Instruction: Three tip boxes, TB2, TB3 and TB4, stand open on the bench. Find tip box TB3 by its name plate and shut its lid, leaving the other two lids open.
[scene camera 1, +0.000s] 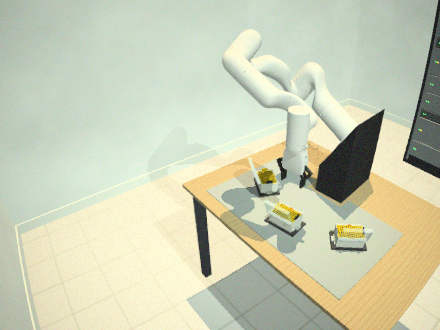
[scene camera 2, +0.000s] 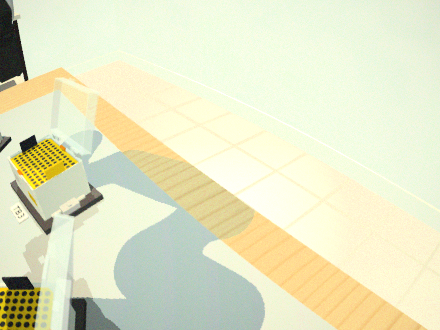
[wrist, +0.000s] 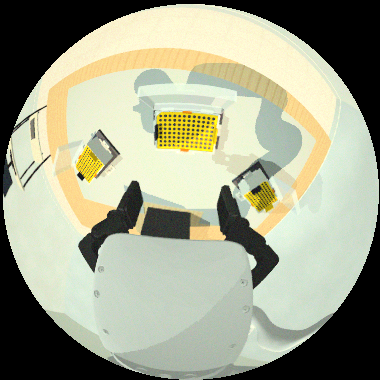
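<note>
Tip box TB3 (scene camera 1: 285, 221) (scene camera 2: 62, 192) (wrist: 185, 131) is the middle box, filled with yellow tips. Its name plate (scene camera 2: 19, 212) reads TB3 in scene camera 2. Its clear lid (scene camera 2: 75, 112) (wrist: 187, 94) stands open on the bench-edge side. TB2 (scene camera 1: 268, 187) (scene camera 2: 25, 310) (wrist: 260, 196) has its lid (scene camera 1: 254, 171) (scene camera 2: 59, 255) open. TB4 (scene camera 1: 351, 242) (wrist: 90, 162) also has its lid (scene camera 1: 369, 234) (wrist: 67, 159) open. The plates of TB2 and TB4 are not readable. My gripper (scene camera 1: 293, 180) (wrist: 178, 192) is open and empty, pointing down above the mat, beside TB2 in scene camera 1.
A tall black block (scene camera 1: 345, 160) (wrist: 166, 222) stands on the bench behind the gripper. The boxes stand on a grey mat (scene camera 1: 340, 275) on the wooden bench (scene camera 1: 415, 240). A dark rack (scene camera 1: 425, 120) stands beyond the bench. The open lids rise above their boxes.
</note>
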